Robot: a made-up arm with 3 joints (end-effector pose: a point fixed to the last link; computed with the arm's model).
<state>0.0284 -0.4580 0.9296</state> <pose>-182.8 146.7 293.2 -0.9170 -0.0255 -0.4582</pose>
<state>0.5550 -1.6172 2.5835</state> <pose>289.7 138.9 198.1 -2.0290 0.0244 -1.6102</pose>
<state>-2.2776 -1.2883 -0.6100</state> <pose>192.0 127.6 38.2 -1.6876 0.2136 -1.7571</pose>
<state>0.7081 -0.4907 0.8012</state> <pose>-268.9 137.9 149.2 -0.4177 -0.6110 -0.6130</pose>
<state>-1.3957 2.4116 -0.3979</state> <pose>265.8 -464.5 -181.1 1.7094 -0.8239 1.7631</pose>
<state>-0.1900 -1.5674 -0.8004</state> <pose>33.0 149.6 259.7 0.6104 0.0006 -1.5675</pose>
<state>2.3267 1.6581 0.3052</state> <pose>-149.9 -594.8 -91.3 -2.6338 0.0635 1.5108</pose>
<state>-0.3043 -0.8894 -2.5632</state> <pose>-176.7 89.6 46.1 2.3239 0.1899 -0.9123</pose>
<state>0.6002 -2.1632 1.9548</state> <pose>390.4 -69.9 402.2 -1.4384 0.3208 -2.0778</pose>
